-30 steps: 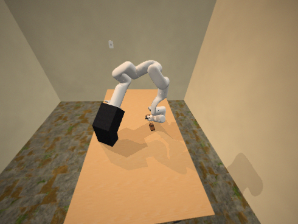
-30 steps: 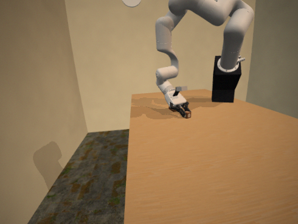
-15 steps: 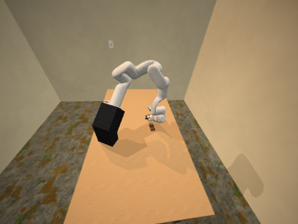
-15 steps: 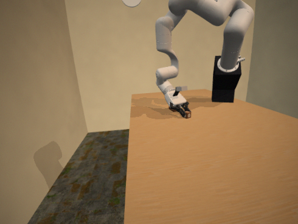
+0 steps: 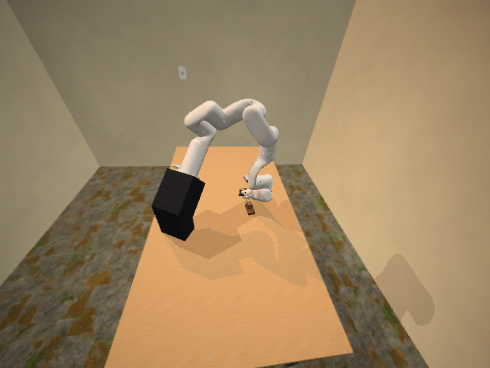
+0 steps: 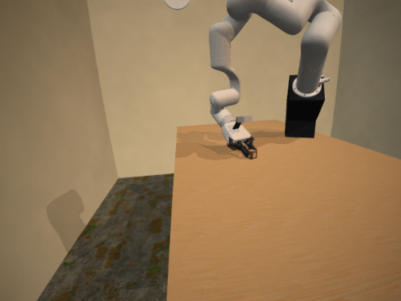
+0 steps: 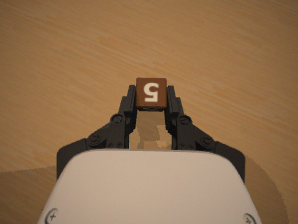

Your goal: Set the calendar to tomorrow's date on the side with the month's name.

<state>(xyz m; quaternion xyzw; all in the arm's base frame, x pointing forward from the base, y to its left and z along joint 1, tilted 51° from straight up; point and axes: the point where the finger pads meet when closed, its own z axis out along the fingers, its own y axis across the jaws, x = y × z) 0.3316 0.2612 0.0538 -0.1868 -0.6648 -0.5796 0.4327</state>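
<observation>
Now: hand 1 cm past the brown digit cube, 1 cm to the right of it and 1 cm above it.
</observation>
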